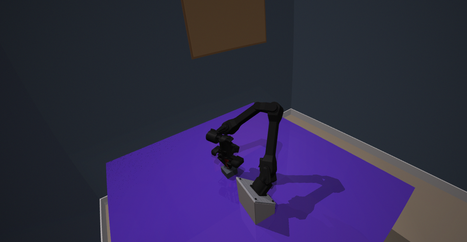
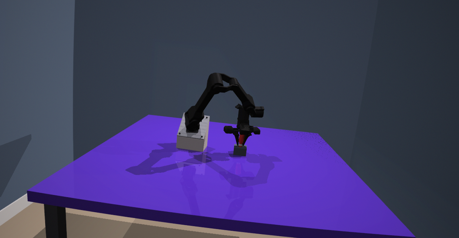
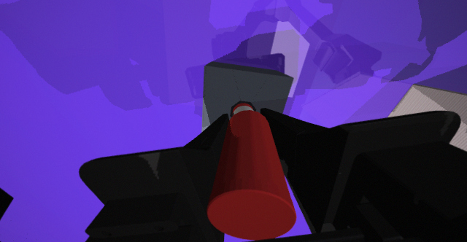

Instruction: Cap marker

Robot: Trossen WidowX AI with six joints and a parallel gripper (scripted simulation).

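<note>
My gripper tip is 50 mm below the red cap. Round my gripper tip: holder block 20 mm below.
</note>
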